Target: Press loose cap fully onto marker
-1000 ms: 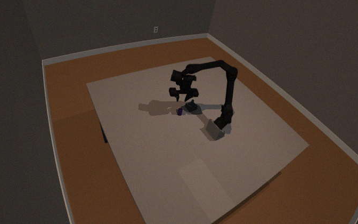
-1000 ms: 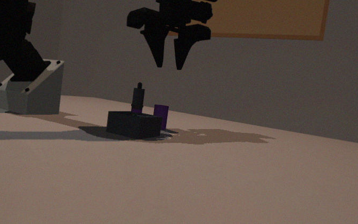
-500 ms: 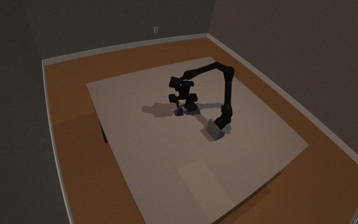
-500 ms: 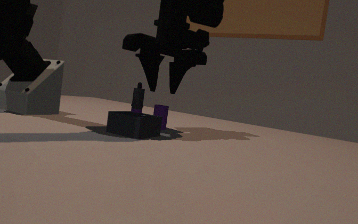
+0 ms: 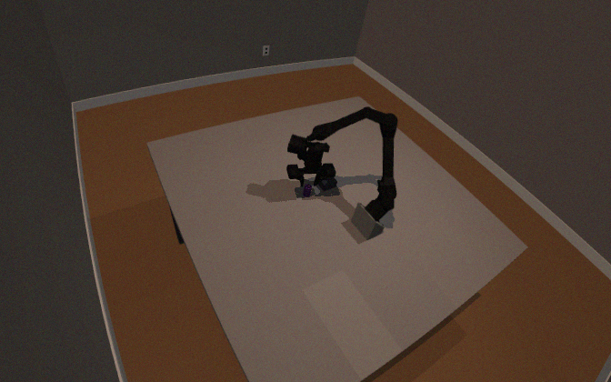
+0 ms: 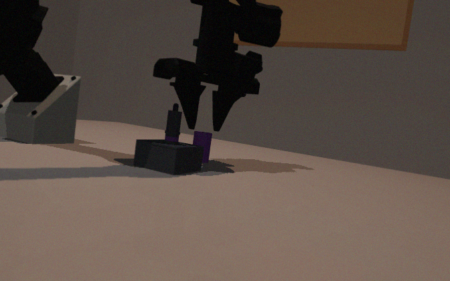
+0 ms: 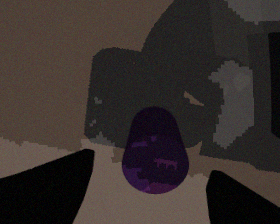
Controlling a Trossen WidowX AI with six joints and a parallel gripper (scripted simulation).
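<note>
My gripper tip is now 30 mm above the purple cap. The rest, counted from my gripper tip: dark holder block (110 mm to the right, 40 mm below).
</note>
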